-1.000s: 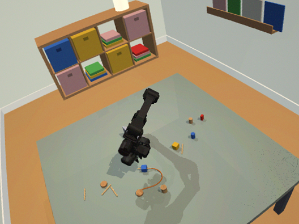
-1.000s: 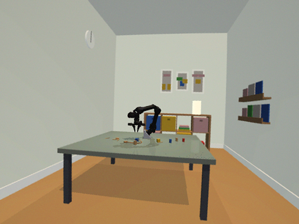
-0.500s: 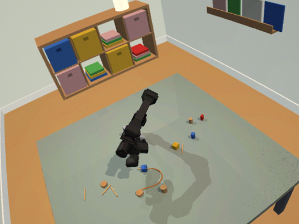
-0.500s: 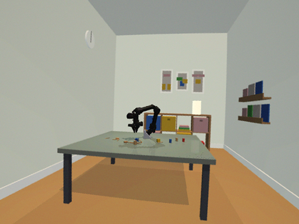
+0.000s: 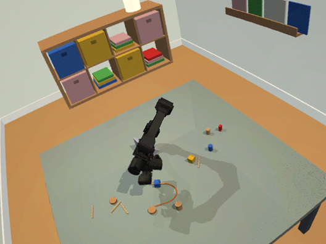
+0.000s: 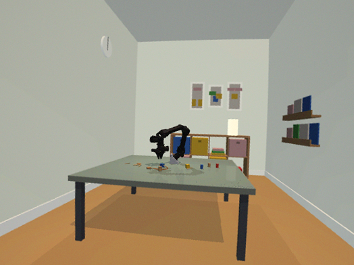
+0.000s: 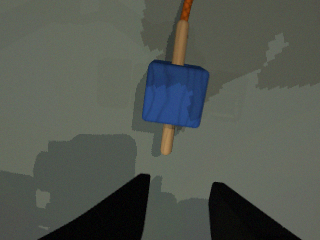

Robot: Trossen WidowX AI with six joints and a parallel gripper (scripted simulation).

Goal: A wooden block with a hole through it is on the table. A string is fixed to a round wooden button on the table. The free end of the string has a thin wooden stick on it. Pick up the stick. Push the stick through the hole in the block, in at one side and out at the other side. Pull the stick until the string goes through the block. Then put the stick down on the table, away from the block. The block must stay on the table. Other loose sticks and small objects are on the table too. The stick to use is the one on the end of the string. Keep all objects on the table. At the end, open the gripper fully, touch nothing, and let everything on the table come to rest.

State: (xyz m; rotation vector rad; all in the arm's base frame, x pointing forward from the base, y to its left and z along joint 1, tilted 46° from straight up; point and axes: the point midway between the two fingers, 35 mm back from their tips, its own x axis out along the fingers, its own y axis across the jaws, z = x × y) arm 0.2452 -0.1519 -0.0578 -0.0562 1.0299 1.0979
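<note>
My gripper tip is 20 mm short of the blue cube, 20 mm to the right of it and 60 mm above it. Also, from my gripper tip: yellow cube (30 mm ahead, 260 mm to the left, 50 mm below); then round wooden button (120 mm ahead, 90 mm to the right, 60 mm below); then thin wooden stick (30 mm ahead, 40 mm to the left, 60 mm below).
</note>
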